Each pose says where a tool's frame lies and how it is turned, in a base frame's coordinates. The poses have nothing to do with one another.
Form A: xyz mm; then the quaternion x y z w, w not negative.
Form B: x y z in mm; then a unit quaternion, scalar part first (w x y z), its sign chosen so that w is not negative. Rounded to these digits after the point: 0 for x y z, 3 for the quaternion.
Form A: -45, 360, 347, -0.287, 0.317, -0.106, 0.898
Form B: -45, 360, 347, 0.898, -0.287, 0.317, -0.106
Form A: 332, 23, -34, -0.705, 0.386, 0.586, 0.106
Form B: 332, 23, -34, 0.106, -0.705, 0.386, 0.586
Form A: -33, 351, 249, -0.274, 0.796, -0.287, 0.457
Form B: -33, 351, 249, 0.457, -0.274, 0.796, -0.287
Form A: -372, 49, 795, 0.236, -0.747, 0.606, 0.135
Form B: -372, 49, 795, 0.135, 0.236, -0.747, 0.606
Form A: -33, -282, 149, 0.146, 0.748, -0.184, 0.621
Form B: -33, -282, 149, 0.621, 0.146, 0.748, -0.184
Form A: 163, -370, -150, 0.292, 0.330, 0.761, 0.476
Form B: 163, -370, -150, 0.476, 0.292, 0.330, 0.761
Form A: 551, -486, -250, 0.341, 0.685, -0.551, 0.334
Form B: 551, -486, -250, 0.334, 0.341, 0.685, -0.551
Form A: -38, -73, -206, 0.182, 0.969, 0.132, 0.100
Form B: -38, -73, -206, 0.100, 0.182, 0.969, 0.132
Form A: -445, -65, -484, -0.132, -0.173, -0.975, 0.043
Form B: -445, -65, -484, 0.043, -0.132, -0.173, -0.975
